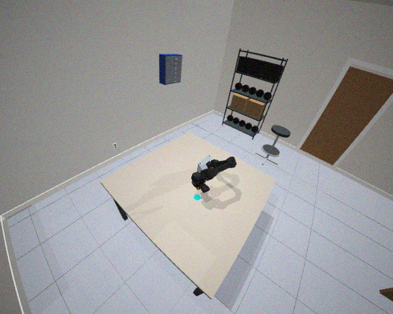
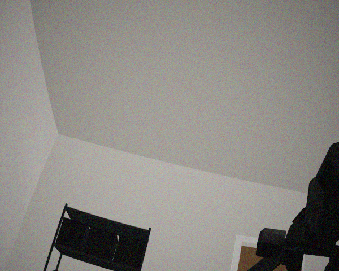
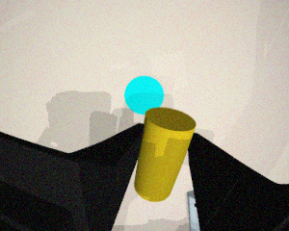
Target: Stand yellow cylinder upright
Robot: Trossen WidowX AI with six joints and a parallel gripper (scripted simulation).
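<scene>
My gripper tip is 130 mm above the cyan circle and 10 mm to the right of it. Round my gripper tip: yellow tall cylinder (20 mm behind, 10 mm to the left).
</scene>
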